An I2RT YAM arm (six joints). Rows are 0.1 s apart.
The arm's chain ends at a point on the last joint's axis. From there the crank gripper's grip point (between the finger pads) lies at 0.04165 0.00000 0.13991 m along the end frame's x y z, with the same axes.
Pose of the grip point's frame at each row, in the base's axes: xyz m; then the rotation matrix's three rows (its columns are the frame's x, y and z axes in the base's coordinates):
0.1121, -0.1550, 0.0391; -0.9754, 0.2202, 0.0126; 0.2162, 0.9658, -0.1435; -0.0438, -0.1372, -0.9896
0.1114, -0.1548, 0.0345; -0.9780, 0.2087, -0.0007; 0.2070, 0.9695, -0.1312; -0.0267, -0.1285, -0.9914
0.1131, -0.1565, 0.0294; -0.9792, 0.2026, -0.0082; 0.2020, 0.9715, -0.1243; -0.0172, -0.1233, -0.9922
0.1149, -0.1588, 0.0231; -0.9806, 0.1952, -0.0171; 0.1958, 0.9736, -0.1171; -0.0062, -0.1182, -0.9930
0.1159, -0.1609, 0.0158; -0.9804, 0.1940, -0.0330; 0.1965, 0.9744, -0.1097; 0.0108, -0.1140, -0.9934
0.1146, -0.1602, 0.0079; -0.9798, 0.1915, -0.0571; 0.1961, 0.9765, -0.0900; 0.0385, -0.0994, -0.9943
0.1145, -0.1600, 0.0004; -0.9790, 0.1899, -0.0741; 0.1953, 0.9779, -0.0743; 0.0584, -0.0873, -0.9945
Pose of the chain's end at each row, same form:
0.1510, -0.1439, 0.1794; -0.9754, 0.2202, 0.0126; 0.2162, 0.9658, -0.1435; -0.0438, -0.1372, -0.9896
0.1522, -0.1451, 0.1743; -0.9780, 0.2087, -0.0007; 0.2070, 0.9695, -0.1312; -0.0267, -0.1285, -0.9914
0.1550, -0.1475, 0.1689; -0.9792, 0.2026, -0.0082; 0.2020, 0.9715, -0.1243; -0.0172, -0.1233, -0.9922
0.1581, -0.1506, 0.1623; -0.9806, 0.1952, -0.0171; 0.1958, 0.9736, -0.1171; -0.0062, -0.1182, -0.9930
0.1614, -0.1537, 0.1543; -0.9804, 0.1940, -0.0330; 0.1965, 0.9744, -0.1097; 0.0108, -0.1140, -0.9934
0.1634, -0.1558, 0.1454; -0.9798, 0.1915, -0.0571; 0.1961, 0.9765, -0.0900; 0.0385, -0.0994, -0.9943
0.1656, -0.1577, 0.1371; -0.9790, 0.1899, -0.0741; 0.1953, 0.9779, -0.0743; 0.0584, -0.0873, -0.9945

